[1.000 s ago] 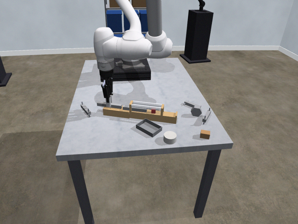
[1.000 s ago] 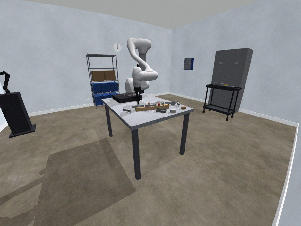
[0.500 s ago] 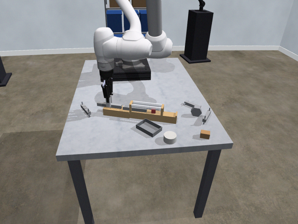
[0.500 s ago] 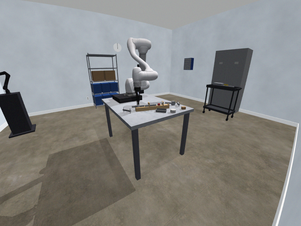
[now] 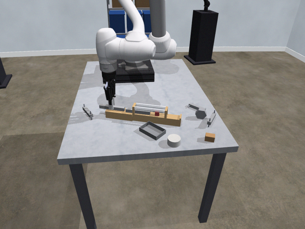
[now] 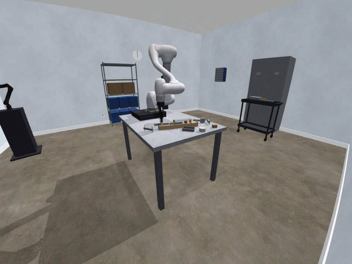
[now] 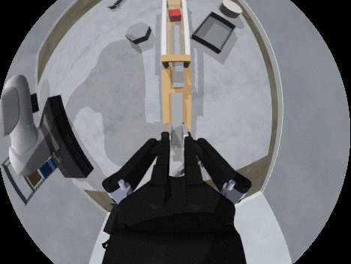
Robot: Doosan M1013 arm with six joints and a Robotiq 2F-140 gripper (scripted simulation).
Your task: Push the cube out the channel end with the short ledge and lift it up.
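Right now my hand is 10 cm short of the tan wooden channel, 20 cm to the right of it and 3 cm above it. The rest, counted from my hand: grey tray 21 cm ahead, 18 cm to the left, 8 cm below; then grey push rod 3 cm below; then red cube 12 cm ahead, 24 cm to the left, 3 cm below.
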